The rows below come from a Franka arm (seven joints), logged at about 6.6 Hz.
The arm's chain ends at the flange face. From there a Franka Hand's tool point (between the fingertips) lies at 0.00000 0.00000 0.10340 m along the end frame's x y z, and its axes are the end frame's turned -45 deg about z.
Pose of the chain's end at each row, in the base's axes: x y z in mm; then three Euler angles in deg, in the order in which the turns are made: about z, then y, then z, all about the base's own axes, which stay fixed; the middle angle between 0 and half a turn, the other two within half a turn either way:
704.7 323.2 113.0 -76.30 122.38 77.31
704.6 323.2 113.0 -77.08 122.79 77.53
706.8 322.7 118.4 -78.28 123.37 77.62
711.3 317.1 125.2 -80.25 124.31 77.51
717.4 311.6 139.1 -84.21 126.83 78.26
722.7 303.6 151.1 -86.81 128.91 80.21
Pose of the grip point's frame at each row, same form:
723.9 408.4 57.6 -121.30 122.38 77.31
723.4 408.1 57.0 -122.08 122.79 77.53
725.3 407.0 61.5 -123.28 123.37 77.62
729.8 400.5 66.9 -125.25 124.31 77.51
734.2 392.6 77.1 -129.21 126.83 78.26
736.4 382.9 86.2 -131.81 128.91 80.21

